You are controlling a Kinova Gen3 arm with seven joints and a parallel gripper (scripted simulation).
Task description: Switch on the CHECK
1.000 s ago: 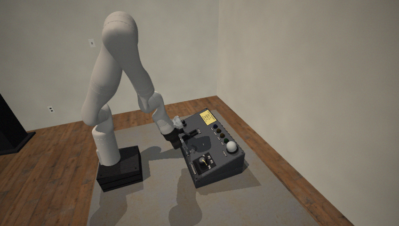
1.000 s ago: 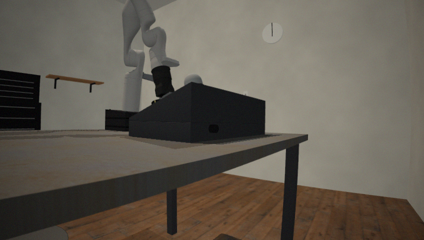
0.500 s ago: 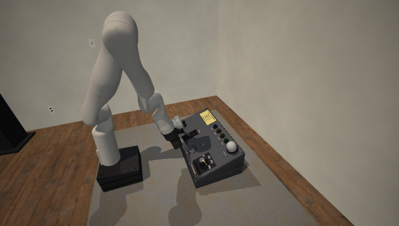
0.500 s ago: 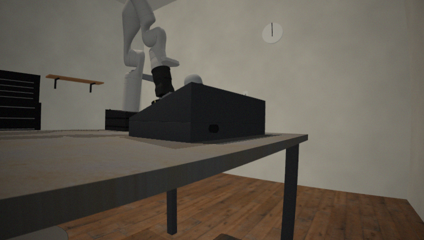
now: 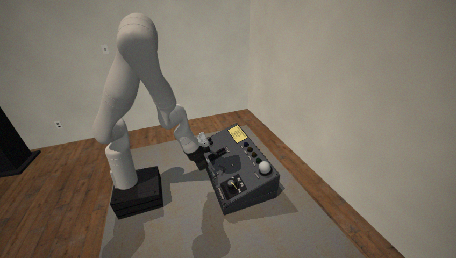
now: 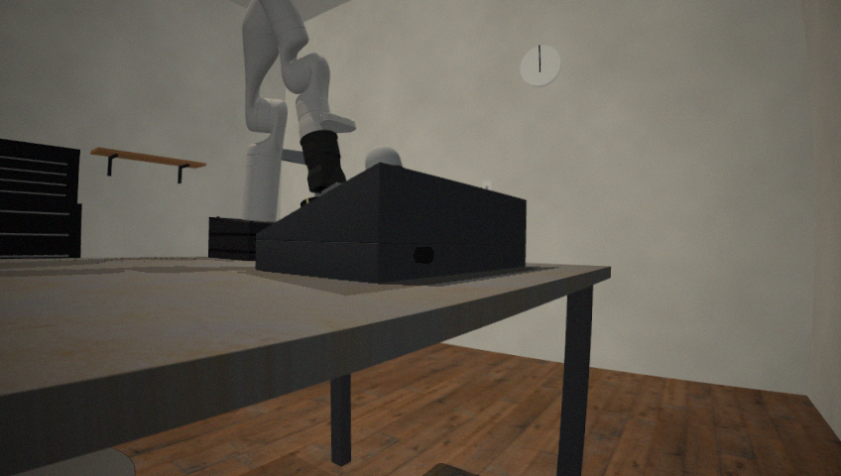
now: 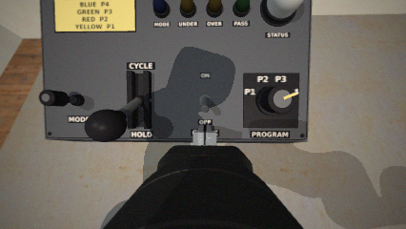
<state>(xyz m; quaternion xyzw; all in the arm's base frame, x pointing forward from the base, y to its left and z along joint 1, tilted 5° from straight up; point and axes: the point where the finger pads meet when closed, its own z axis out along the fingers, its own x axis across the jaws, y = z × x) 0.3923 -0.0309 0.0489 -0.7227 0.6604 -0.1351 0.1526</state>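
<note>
Right now the check toggle is 6 cm ahead of my hand, 2 cm below it and 1 cm to the left of it. From my hand the other things lie so: program dial 12 cm to the right, 8 cm ahead, 1 cm below; then dark console 8 cm ahead, 6 cm to the left, 3 cm below; then black-knobbed cycle lever 12 cm to the left, 2 cm ahead.
</note>
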